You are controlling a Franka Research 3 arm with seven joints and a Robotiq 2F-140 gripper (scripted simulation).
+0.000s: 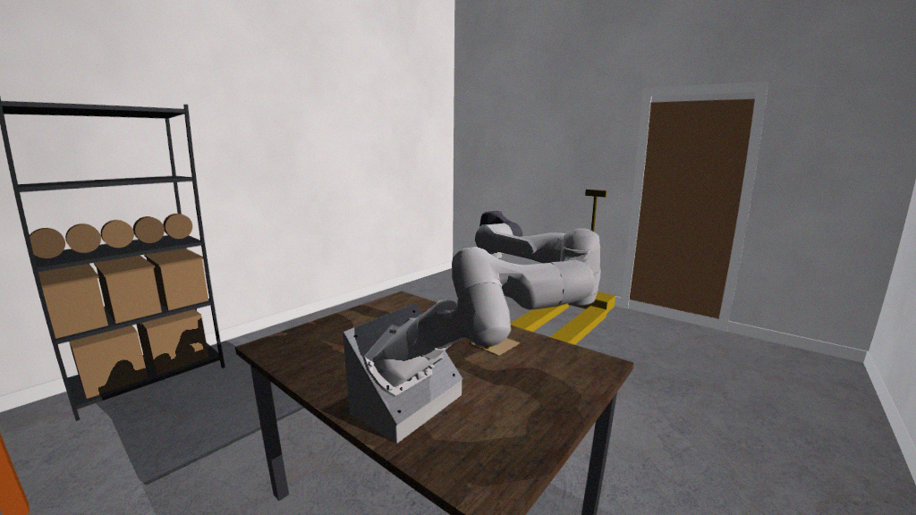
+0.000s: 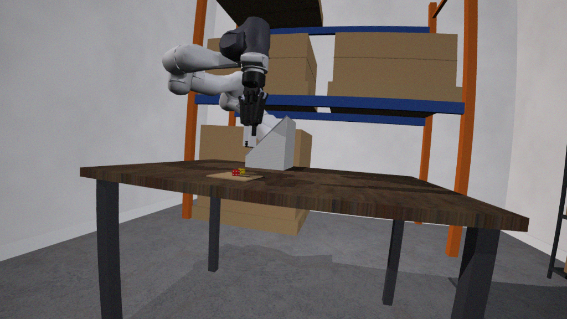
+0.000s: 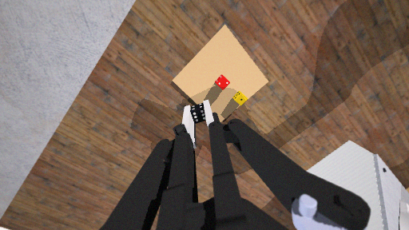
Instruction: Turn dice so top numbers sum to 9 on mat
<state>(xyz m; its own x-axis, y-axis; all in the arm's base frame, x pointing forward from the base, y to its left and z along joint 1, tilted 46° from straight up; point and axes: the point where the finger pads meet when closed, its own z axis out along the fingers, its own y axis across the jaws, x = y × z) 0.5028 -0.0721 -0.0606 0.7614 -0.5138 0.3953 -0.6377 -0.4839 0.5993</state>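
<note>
Now: hand 12 cm above the red die, 5 cm to the left of it and 3 cm past it. Round my hand: yellow die (12 cm below, 8 cm behind, 4 cm to the right); then black die (3 cm below); then tan mat (14 cm below, 5 cm to the right, 3 cm behind).
</note>
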